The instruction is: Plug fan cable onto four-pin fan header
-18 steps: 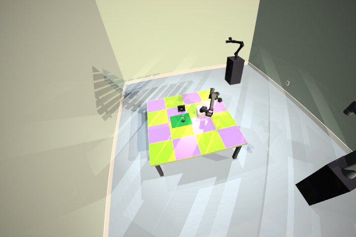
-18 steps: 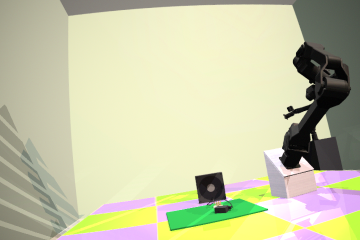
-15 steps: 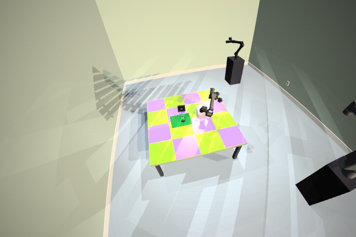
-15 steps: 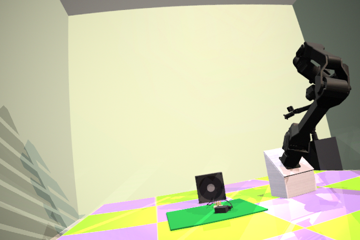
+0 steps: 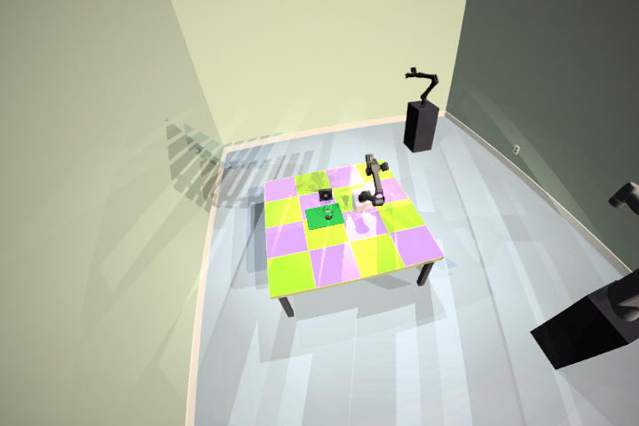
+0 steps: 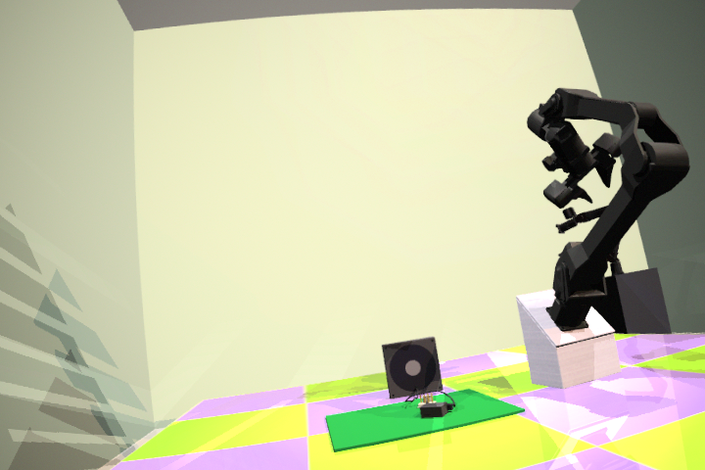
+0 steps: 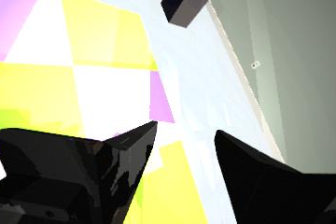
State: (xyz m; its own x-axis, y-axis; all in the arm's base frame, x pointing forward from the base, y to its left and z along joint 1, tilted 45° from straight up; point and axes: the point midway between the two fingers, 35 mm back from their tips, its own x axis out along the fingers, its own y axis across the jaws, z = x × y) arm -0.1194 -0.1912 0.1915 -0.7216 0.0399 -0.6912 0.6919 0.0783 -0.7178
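Now: the black fan plug 470 mm ahead of my gripper tip, 40 mm to the left of it and 350 mm below it. From my gripper tip the other things lie so: fan: 440 mm ahead, 180 mm to the right, 300 mm below; then green board: 500 mm ahead, 10 mm to the left, 380 mm below; then four-pin header: 460 mm ahead, 40 mm to the right, 360 mm below.
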